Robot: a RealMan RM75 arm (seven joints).
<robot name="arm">
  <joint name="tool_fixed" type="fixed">
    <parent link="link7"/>
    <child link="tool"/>
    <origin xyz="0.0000 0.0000 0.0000"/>
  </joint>
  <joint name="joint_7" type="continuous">
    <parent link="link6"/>
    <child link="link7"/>
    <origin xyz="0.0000 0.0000 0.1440"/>
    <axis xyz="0 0 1"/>
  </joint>
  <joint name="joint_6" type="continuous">
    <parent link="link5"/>
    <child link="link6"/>
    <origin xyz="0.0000 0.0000 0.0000"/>
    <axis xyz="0 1 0"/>
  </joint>
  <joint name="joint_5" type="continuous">
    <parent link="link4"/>
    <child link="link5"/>
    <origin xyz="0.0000 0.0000 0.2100"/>
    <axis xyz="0 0 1"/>
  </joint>
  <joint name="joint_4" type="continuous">
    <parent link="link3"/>
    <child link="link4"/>
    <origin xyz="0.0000 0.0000 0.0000"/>
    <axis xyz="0 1 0"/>
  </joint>
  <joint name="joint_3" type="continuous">
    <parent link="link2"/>
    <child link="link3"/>
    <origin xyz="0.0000 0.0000 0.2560"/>
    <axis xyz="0 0 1"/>
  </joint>
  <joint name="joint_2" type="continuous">
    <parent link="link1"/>
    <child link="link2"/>
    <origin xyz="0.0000 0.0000 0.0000"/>
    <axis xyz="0 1 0"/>
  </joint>
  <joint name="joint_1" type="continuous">
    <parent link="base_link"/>
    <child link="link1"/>
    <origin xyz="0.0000 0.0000 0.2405"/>
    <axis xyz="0 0 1"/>
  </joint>
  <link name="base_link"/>
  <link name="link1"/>
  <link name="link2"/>
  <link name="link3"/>
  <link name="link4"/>
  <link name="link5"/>
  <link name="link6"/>
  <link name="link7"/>
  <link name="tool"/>
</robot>
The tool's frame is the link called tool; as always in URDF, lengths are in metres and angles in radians. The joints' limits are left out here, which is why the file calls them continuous.
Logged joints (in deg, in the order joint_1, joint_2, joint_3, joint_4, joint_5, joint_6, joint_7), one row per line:
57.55, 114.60, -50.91, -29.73, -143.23, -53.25, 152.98
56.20, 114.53, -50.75, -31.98, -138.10, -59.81, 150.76
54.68, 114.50, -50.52, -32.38, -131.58, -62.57, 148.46
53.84, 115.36, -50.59, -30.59, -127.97, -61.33, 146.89
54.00, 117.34, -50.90, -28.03, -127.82, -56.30, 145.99
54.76, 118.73, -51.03, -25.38, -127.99, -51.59, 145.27
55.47, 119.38, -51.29, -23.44, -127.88, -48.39, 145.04
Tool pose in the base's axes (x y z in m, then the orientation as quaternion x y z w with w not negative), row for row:
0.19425, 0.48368, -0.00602, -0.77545, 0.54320, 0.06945, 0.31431
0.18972, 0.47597, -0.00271, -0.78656, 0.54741, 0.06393, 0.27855
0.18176, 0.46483, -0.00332, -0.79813, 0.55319, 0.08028, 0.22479
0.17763, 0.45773, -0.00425, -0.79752, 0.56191, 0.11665, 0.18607
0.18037, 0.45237, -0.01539, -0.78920, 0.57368, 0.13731, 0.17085
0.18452, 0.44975, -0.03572, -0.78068, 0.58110, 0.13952, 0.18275
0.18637, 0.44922, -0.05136, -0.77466, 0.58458, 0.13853, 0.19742
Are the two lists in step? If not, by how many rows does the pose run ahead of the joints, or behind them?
The pose runs 1 row behind the joints: the pose in row i belongs to the joints in row i - 1.
